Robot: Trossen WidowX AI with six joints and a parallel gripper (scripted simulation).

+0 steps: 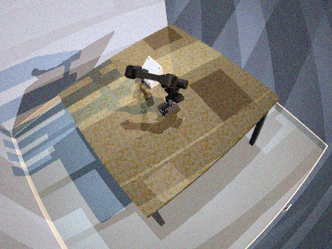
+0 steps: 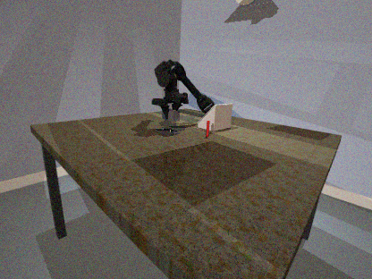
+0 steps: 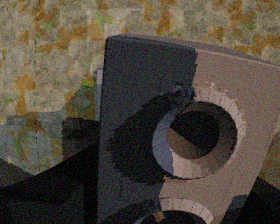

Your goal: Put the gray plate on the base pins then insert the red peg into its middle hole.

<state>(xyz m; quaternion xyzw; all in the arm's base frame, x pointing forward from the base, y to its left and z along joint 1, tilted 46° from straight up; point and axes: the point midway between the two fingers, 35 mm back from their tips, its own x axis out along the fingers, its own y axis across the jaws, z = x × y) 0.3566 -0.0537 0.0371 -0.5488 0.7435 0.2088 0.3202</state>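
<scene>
Right now my gripper tip is 11 cm past the red peg, 16 cm to the right of it and 4 cm above it. Round my gripper tip: gray plate: 3 cm above.
</scene>
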